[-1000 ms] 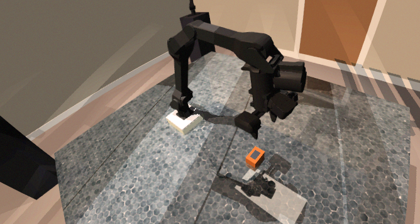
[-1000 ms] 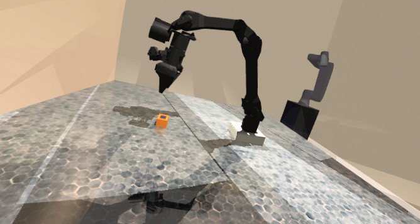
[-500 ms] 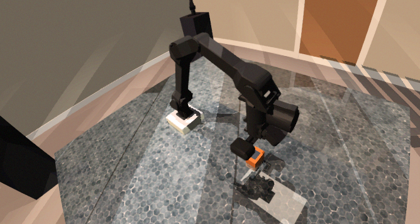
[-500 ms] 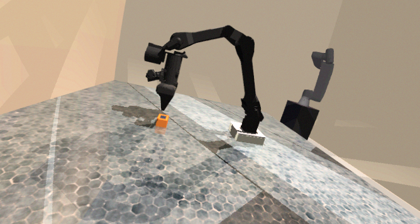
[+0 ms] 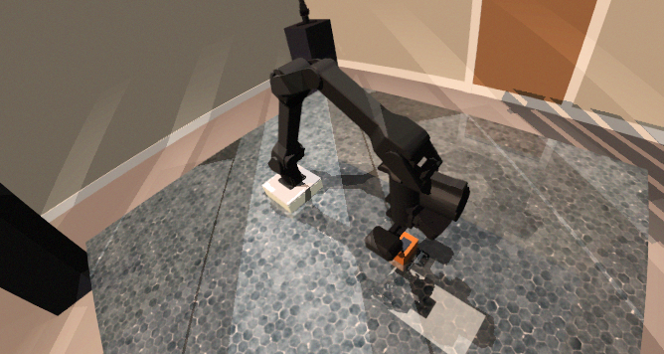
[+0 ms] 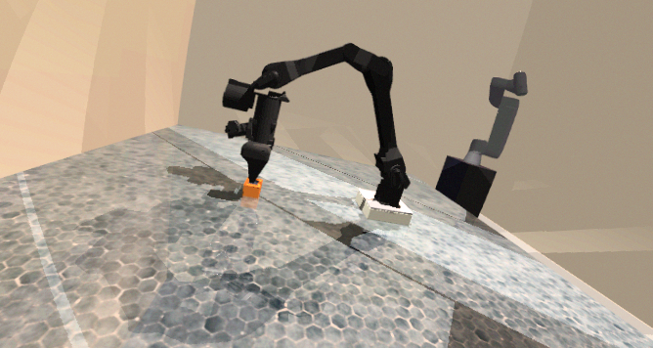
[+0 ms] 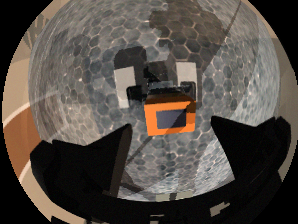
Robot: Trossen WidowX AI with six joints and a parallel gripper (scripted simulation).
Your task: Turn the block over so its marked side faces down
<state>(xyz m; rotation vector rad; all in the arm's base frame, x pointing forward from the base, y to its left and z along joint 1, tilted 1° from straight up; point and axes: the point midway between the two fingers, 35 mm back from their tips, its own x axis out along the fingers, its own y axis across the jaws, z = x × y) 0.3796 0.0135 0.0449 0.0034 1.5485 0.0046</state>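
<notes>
The orange block lies 20 mm below my gripper tip.
</notes>
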